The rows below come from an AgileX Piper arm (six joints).
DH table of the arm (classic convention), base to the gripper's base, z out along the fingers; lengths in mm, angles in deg. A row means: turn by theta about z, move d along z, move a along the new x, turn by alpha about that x. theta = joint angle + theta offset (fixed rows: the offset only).
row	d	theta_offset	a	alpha
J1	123	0	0	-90
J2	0	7.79	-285.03	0
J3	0	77.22	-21.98	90
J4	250.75	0	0	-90
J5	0	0	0	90
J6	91	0	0	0
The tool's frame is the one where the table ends.
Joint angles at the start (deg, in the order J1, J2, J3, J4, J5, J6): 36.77 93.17 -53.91 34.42 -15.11 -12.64
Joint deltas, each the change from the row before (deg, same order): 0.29 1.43 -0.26 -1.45 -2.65 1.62; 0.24 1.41 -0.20 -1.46 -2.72 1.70; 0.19 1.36 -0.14 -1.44 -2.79 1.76; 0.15 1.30 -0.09 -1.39 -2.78 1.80; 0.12 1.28 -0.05 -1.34 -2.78 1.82; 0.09 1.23 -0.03 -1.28 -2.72 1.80; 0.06 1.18 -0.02 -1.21 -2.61 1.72; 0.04 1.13 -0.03 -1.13 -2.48 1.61; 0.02 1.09 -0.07 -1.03 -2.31 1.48; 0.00 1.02 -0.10 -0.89 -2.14 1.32; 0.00 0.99 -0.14 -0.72 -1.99 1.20
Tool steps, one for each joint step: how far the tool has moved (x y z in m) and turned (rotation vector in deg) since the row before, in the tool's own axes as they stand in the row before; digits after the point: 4 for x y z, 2 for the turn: 0.0020 0.0003 0.0060 0.29 -1.52 -0.06; 0.0023 0.0001 0.0057 0.21 -1.58 0.03; 0.0024 0.0000 0.0052 0.13 -1.66 0.13; 0.0026 -0.0001 0.0047 0.02 -1.68 0.25; 0.0028 -0.0003 0.0044 -0.07 -1.66 0.33; 0.0029 -0.0003 0.0039 -0.17 -1.63 0.40; 0.0030 -0.0004 0.0035 -0.26 -1.55 0.42; 0.0029 -0.0004 0.0032 -0.33 -1.46 0.42; 0.0029 -0.0004 0.0029 -0.38 -1.35 0.42; 0.0026 -0.0004 0.0026 -0.38 -1.27 0.41; 0.0026 -0.0005 0.0025 -0.35 -1.17 0.46
